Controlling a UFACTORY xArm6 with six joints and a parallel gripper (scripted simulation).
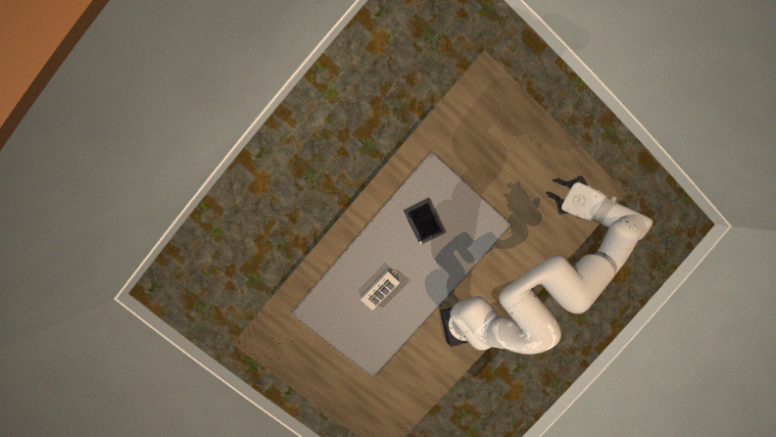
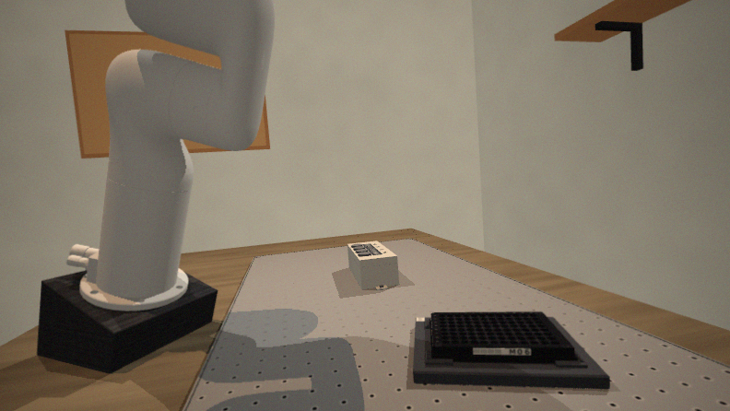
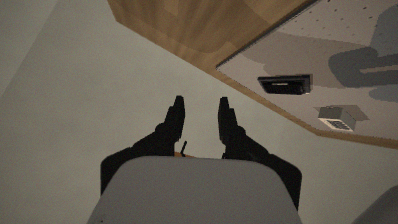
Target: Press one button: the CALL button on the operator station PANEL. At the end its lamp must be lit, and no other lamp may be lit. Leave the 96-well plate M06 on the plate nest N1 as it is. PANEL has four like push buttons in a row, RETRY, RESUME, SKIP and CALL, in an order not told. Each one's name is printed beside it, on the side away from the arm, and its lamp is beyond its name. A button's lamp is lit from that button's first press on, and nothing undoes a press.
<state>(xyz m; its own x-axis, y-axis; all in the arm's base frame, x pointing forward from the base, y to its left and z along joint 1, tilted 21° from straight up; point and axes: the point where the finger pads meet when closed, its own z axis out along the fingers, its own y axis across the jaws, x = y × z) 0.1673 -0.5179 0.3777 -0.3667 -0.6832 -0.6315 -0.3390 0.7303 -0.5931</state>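
Now: the black 96-well plate M06 18 cm ahead of my hand, 39 cm to the left of it and 25 cm below it. Also, from my hand: dark plate nest N1 (18 cm ahead, 39 cm to the left, 27 cm below).
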